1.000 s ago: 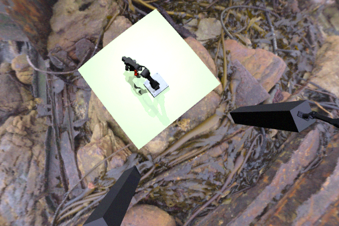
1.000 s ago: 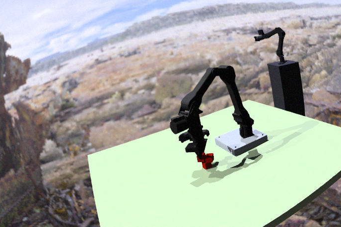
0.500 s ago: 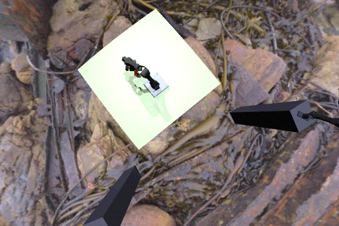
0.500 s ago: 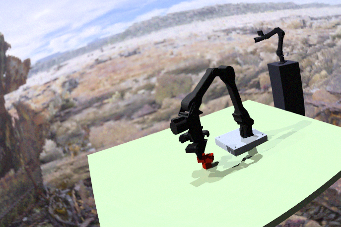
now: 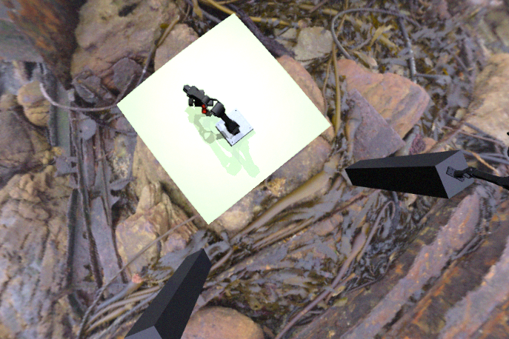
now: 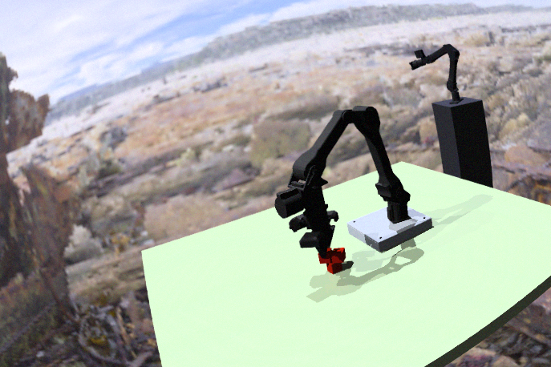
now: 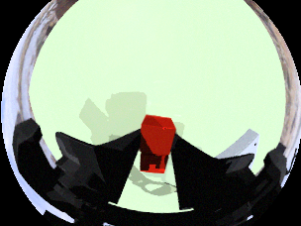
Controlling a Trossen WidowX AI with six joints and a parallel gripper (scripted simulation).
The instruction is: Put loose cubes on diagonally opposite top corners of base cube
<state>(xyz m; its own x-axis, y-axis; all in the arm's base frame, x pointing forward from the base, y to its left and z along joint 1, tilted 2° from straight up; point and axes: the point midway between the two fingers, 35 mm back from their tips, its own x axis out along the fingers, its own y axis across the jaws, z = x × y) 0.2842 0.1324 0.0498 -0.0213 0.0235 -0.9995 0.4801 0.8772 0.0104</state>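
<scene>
My gripper tip is now 30 mm past the red cube and 20 mm to the right of it.
</scene>
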